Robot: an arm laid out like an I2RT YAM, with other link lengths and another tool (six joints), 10 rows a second.
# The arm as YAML. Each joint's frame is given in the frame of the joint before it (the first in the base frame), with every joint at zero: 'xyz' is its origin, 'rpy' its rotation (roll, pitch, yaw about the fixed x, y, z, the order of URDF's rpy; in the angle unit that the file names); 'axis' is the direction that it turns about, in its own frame. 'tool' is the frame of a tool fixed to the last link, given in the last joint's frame.
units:
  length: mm
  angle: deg
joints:
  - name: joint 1
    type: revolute
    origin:
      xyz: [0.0, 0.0, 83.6]
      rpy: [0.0, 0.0, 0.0]
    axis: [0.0, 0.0, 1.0]
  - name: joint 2
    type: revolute
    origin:
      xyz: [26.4, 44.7, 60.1]
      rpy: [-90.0, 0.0, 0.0]
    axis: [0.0, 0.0, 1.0]
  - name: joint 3
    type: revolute
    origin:
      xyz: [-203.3, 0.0, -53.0]
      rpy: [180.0, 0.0, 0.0]
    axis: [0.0, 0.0, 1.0]
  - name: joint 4
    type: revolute
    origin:
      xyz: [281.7, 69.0, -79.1]
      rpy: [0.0, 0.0, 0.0]
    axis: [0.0, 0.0, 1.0]
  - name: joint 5
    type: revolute
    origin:
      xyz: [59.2, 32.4, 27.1]
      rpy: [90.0, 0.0, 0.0]
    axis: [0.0, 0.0, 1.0]
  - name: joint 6
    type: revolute
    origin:
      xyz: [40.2, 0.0, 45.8]
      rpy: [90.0, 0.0, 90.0]
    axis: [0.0, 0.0, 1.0]
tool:
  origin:
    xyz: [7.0, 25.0, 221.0]
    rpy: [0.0, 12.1, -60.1]
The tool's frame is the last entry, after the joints.
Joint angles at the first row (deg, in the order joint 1, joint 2, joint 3, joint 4, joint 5, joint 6):
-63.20 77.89 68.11 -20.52 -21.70 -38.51
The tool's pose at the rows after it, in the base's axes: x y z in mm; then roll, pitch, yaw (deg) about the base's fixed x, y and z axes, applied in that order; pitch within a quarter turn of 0, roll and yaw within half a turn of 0:
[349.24 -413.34 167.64 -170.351 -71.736 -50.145]
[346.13 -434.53 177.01 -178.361 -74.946 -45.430]
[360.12 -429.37 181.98 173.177 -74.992 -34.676]
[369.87 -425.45 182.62 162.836 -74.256 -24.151]
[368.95 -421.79 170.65 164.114 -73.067 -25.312]
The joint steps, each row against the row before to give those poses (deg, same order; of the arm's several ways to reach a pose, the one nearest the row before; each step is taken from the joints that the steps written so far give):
1.71 1.89 0.71 -0.56 2.57 0.50
0.32 0.68 -0.51 4.96 3.57 0.38
1.67 1.14 1.71 -0.38 0.16 -2.31
2.51 0.66 0.54 0.41 3.02 -1.56
0.30 0.07 -1.15 -0.01 0.37 -0.18

